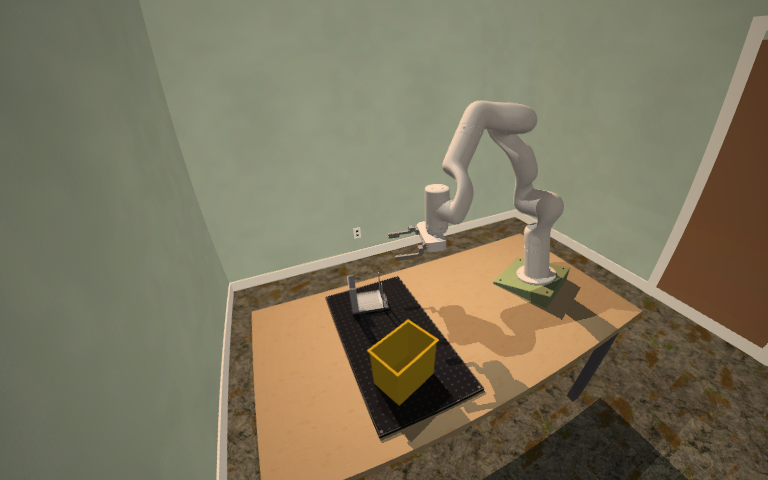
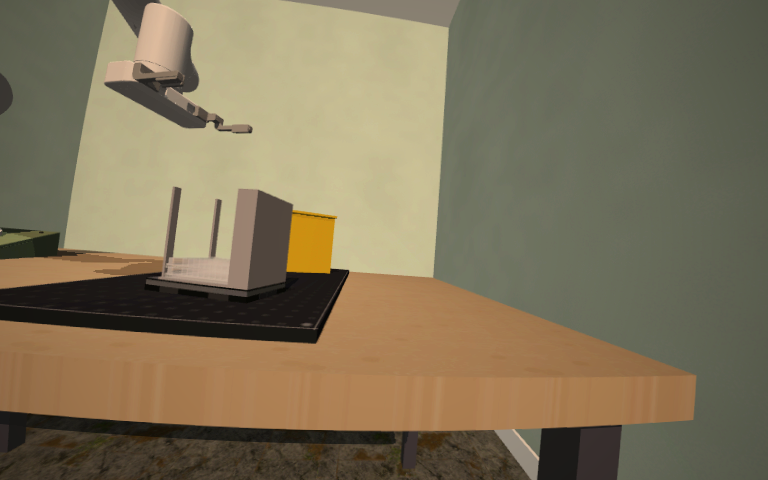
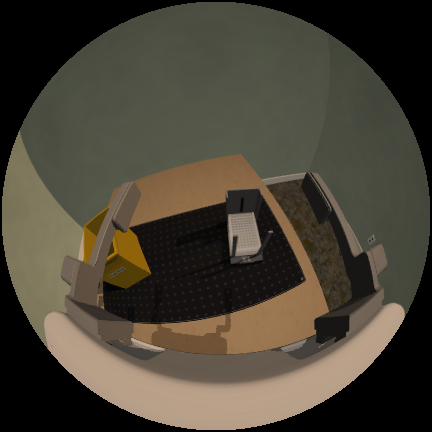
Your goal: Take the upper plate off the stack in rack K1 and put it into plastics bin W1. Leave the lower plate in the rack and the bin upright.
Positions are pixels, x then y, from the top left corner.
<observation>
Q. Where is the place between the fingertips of the gripper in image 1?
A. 391, 246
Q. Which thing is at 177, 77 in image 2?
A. The gripper.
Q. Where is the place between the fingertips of the gripper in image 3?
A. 219, 177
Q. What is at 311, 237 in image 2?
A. A yellow plastics bin W1.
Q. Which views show the yellow plastics bin W1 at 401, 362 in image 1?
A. Image 1, image 2 and image 3: all of them.
</observation>
